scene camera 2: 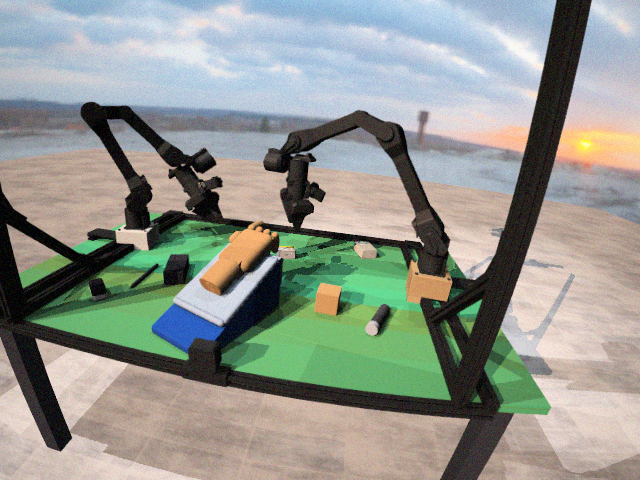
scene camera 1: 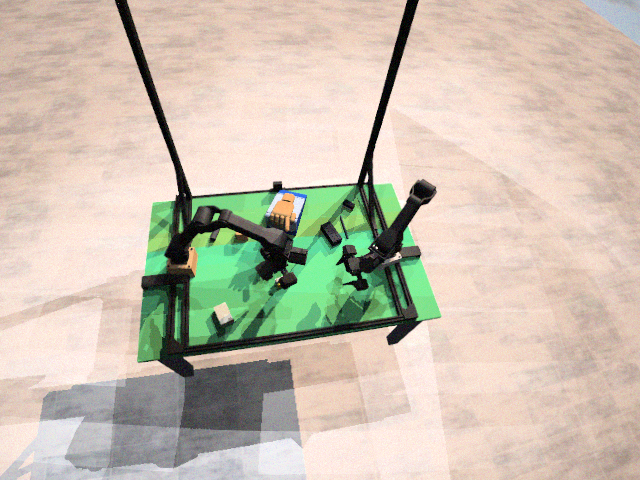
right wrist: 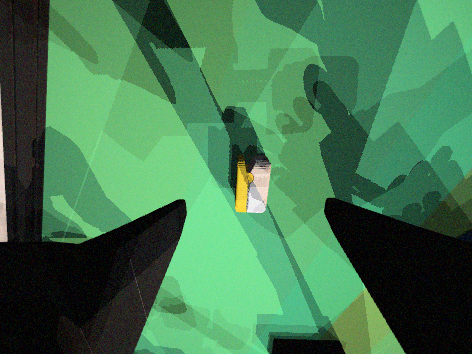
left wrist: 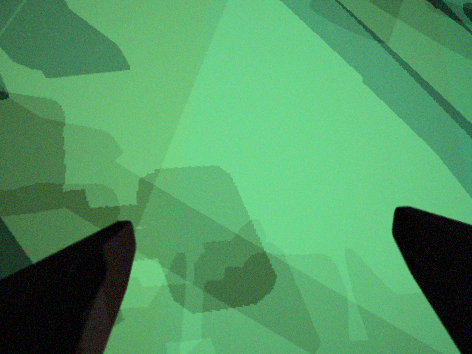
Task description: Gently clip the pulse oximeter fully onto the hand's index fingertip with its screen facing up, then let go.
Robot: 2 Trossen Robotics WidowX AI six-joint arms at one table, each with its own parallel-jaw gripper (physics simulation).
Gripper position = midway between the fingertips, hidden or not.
My left gripper [scene camera 2: 219, 221] is open, with nothing in its grasp. Also in view: a pulse oximeter [right wrist: 252, 180].
